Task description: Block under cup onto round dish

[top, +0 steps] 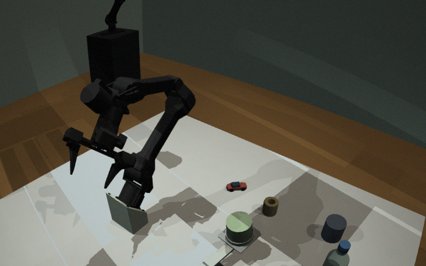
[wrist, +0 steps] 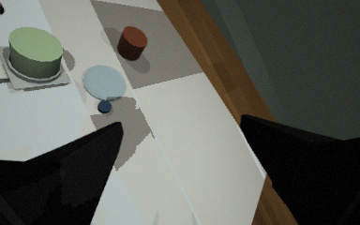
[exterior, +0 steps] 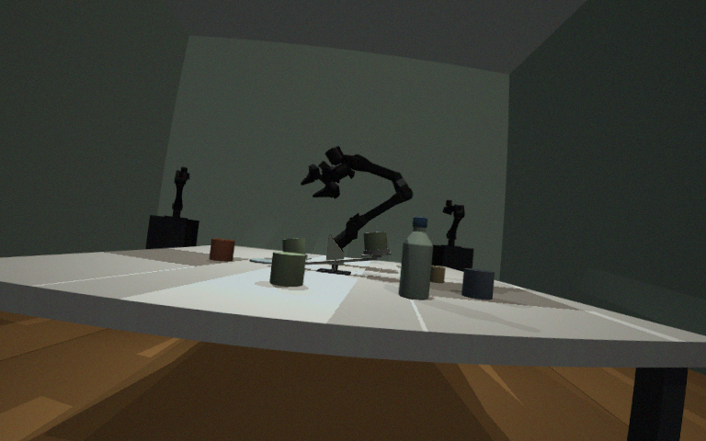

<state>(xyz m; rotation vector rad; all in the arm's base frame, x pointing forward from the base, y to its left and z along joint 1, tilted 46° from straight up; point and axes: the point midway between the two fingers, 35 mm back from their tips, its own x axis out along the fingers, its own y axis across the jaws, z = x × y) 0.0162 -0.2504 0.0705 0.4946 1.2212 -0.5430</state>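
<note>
Right now my gripper tip is 250 mm above the teal block, 230 mm short of it and 20 mm to the left of it. Round my gripper tip: bottle (580 mm ahead, 250 mm to the left, 170 mm below); pale blue round dish (280 mm below, 150 mm ahead, 120 mm to the right); red-brown cylinder (250 mm below, 230 mm to the right, 200 mm ahead).
</note>
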